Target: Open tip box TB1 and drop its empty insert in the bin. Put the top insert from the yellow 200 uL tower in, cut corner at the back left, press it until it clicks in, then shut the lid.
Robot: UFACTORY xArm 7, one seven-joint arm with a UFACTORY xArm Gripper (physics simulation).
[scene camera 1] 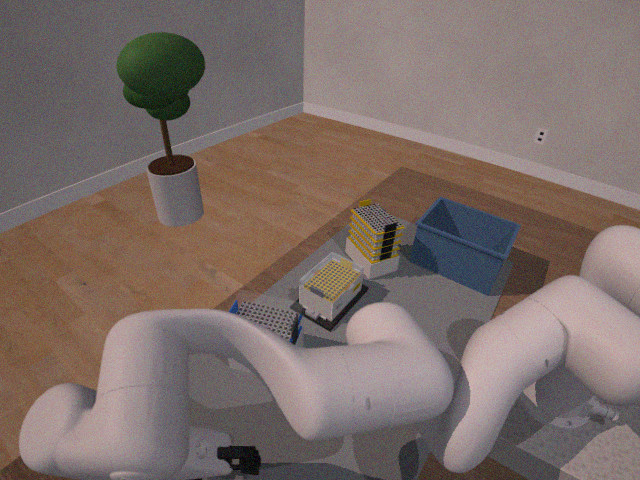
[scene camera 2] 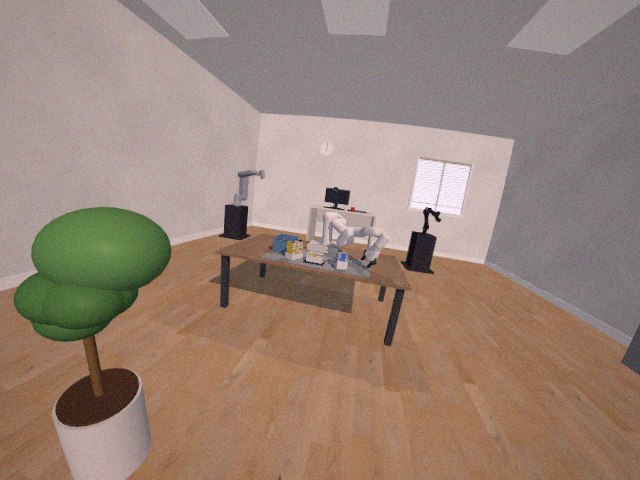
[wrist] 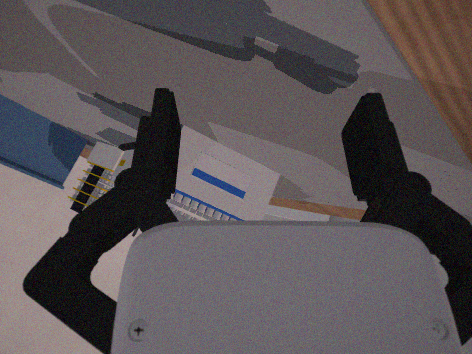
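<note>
Tip box TB1 [scene camera 1: 330, 289] [scene camera 2: 314, 256] is a whitish box on a dark base, with a yellow perforated insert inside clear walls; I cannot tell whether its lid is open. The yellow tower [scene camera 1: 375, 235] [scene camera 2: 294, 249] [wrist: 91, 186] is a stack of yellow-edged inserts on a white base, beyond the box in scene camera 1. The blue bin [scene camera 1: 457, 258] [scene camera 2: 283, 242] [wrist: 30, 137] stands beside the tower. My gripper [scene camera 1: 250, 459] [scene camera 2: 368, 259] [wrist: 264, 110] is wide open and empty, apart from the box, beyond the blue-marked rack.
A white box with a blue label [wrist: 225, 177] and a grey insert on top, the blue-marked rack [scene camera 1: 266, 320] [scene camera 2: 341, 260], stands between gripper and tip box. The arm [scene camera 1: 361, 387] crosses low over the near mat in scene camera 1. The wooden table edge [wrist: 430, 65] shows in the wrist view.
</note>
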